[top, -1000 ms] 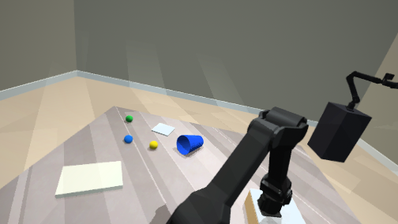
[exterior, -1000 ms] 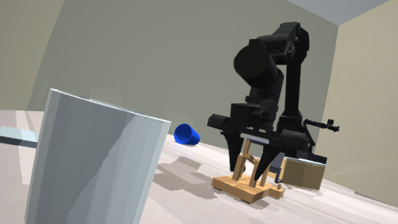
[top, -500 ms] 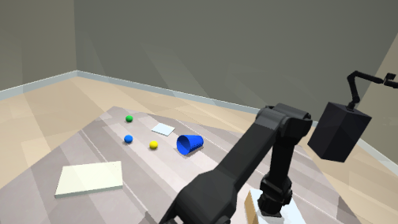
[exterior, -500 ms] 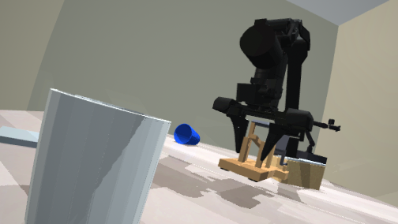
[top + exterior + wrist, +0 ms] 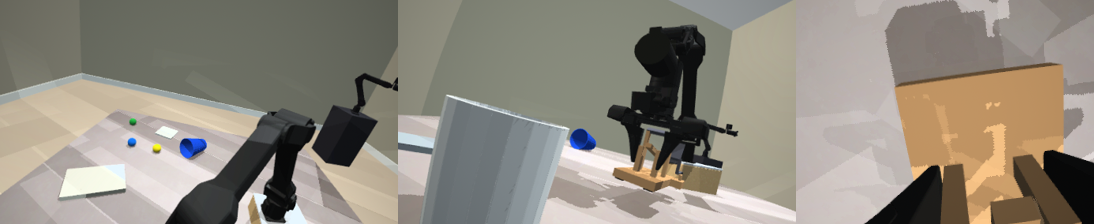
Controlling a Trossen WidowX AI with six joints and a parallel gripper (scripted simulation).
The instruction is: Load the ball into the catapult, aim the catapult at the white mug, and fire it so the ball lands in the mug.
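My gripper tip is now 90 mm past the black ball, 190 mm to the left of it and 50 mm above it. From my gripper tip the other things lie so: white mug (220 mm ahead, 180 mm to the left, 30 mm below); then pale slab (340 mm ahead, 310 mm to the right, 50 mm below); then wooden catapult (60 mm behind, 40 mm to the right, 20 mm above).
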